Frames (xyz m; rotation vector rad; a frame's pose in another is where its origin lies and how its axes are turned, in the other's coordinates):
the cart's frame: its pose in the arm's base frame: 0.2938 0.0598 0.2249 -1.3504 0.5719 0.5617
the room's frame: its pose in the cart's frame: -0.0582 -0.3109 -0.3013 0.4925 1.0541 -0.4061
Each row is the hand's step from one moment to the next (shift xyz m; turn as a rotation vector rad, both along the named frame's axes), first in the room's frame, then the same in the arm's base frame.
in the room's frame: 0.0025 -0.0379 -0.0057 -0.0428 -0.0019 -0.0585
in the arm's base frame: 0.0008 -0.0164 0.0347 -0.0684 0.0160 0.0178
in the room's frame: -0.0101 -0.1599 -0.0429 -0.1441 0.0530 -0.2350
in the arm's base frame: -0.0208 -0.0577 0.1541 -0.2743 0.0594 0.0050
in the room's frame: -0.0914 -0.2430 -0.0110 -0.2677 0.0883 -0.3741
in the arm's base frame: -0.0061 -0.0015 0.2598 -0.4498 0.1294 0.0177
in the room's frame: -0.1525 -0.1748 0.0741 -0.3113 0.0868 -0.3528
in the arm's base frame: 0.0437 0.1043 0.2157 -0.4441 0.1748 0.0339
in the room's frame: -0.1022 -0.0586 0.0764 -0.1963 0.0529 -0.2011
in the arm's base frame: 0.0460 0.0982 0.0892 -0.2598 0.1173 0.0227
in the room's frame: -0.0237 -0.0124 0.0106 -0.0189 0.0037 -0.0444
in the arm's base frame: 0.0038 0.0206 0.0197 -0.0482 0.0019 0.0040
